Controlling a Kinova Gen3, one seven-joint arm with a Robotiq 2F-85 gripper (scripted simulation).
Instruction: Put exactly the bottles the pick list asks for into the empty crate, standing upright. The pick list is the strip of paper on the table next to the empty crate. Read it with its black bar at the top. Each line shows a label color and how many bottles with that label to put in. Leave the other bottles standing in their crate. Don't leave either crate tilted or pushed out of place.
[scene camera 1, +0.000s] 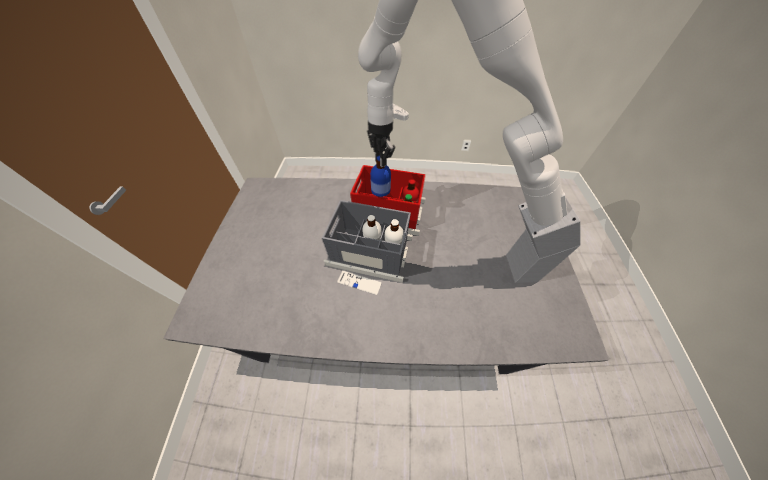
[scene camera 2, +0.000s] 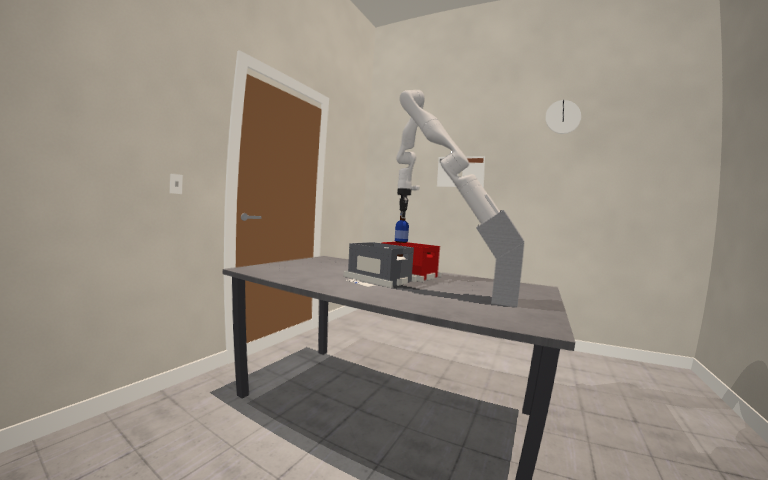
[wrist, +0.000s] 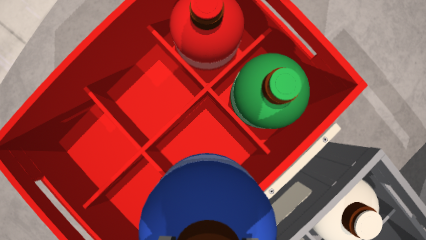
Labels:
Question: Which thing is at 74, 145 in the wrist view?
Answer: A red crate.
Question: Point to a grey crate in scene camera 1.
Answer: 346, 244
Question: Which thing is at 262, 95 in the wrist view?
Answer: A green-label bottle.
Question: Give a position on a grey crate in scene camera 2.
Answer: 372, 259

